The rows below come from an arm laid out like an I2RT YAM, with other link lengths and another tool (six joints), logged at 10 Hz.
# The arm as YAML. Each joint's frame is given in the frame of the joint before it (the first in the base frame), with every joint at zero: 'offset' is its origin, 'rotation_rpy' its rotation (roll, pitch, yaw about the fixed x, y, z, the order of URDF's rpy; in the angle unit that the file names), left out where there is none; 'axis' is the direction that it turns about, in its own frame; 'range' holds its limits. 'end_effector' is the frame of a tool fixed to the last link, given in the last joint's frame.
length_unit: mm
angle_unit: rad
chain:
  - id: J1
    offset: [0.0, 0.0, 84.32]
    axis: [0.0, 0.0, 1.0]
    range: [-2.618, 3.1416]
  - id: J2
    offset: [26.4, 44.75, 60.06]
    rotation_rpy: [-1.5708, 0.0, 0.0]
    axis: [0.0, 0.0, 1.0]
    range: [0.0, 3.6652]
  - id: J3
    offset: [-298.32, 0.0, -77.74]
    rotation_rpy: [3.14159, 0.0, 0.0]
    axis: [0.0, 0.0, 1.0]
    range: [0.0, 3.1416]
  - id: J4
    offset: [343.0, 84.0, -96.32]
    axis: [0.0, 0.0, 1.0]
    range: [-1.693, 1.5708]
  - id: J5
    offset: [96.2, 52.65, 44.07]
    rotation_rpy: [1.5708, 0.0, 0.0]
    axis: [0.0, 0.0, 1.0]
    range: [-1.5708, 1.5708]
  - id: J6
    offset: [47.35, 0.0, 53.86]
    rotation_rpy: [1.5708, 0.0, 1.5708]
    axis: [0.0, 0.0, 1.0]
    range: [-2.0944, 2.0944]
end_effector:
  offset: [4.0, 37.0, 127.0]
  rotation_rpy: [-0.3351, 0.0, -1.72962]
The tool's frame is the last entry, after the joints.
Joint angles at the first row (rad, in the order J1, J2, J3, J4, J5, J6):
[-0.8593 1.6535 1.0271 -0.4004 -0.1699 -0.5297]
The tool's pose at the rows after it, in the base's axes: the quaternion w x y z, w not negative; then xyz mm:
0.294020 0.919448 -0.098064 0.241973 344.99 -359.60 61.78
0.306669 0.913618 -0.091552 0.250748 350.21 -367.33 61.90
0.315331 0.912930 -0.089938 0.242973 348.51 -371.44 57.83
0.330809 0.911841 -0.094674 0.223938 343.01 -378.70 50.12
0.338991 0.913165 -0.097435 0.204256 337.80 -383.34 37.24
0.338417 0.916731 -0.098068 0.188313 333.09 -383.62 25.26
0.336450 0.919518 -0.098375 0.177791 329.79 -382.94 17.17
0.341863 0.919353 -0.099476 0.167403 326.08 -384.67 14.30
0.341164 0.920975 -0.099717 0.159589 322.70 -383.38 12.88
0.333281 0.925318 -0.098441 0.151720 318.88 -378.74 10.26
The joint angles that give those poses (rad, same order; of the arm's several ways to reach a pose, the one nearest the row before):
[-0.8597 1.6550 1.0267 -0.3779 -0.1692 -0.5339]
[-0.8597 1.6653 1.0267 -0.3378 -0.1654 -0.5484]
[-0.8593 1.6768 1.0267 -0.3263 -0.1429 -0.5556]
[-0.8597 1.6970 1.0267 -0.3107 -0.0933 -0.5552]
[-0.8597 1.7279 1.0267 -0.2966 -0.0536 -0.5556]
[-0.8597 1.7535 1.0268 -0.2958 -0.0322 -0.5560]
[-0.8597 1.7702 1.0267 -0.2978 -0.0204 -0.5556]
[-0.8597 1.7771 1.0267 -0.2977 0.0021 -0.5560]
[-0.8597 1.7779 1.0268 -0.3096 0.0120 -0.5556]
[-0.8597 1.7782 1.0267 -0.3332 0.0113 -0.5556]

